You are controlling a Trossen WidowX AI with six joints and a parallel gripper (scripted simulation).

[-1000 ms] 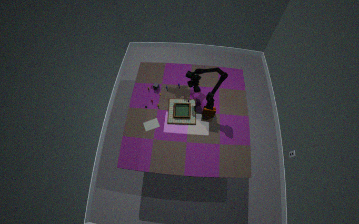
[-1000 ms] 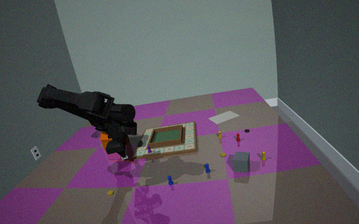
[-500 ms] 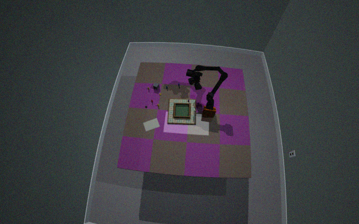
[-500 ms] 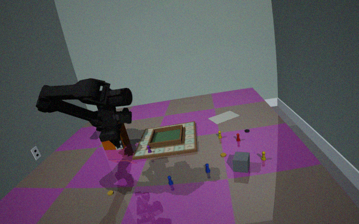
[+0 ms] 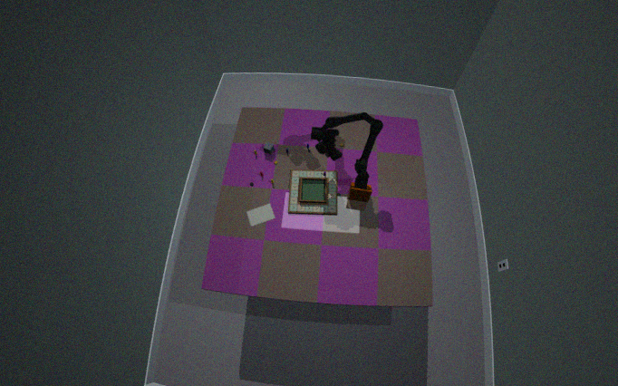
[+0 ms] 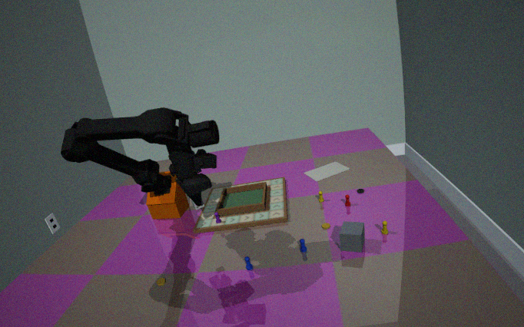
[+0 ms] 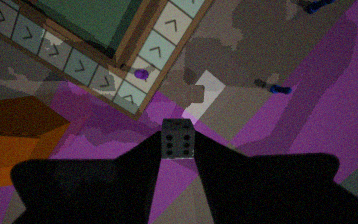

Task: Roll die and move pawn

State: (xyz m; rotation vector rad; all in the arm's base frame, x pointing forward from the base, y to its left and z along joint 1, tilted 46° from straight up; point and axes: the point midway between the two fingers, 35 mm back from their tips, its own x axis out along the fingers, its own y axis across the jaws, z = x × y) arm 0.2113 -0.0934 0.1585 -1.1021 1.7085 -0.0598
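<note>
Now: gripper tip 100 mm above the purple pawn, 80 mm to the right of it and 10 mm short of it. The rest, counted from my gripper tip: red pawn 390 mm ahead, 130 mm to the left, 110 mm below; white die right at my gripper tip; white card 390 mm to the left, 340 mm ahead, 120 mm below.
</note>
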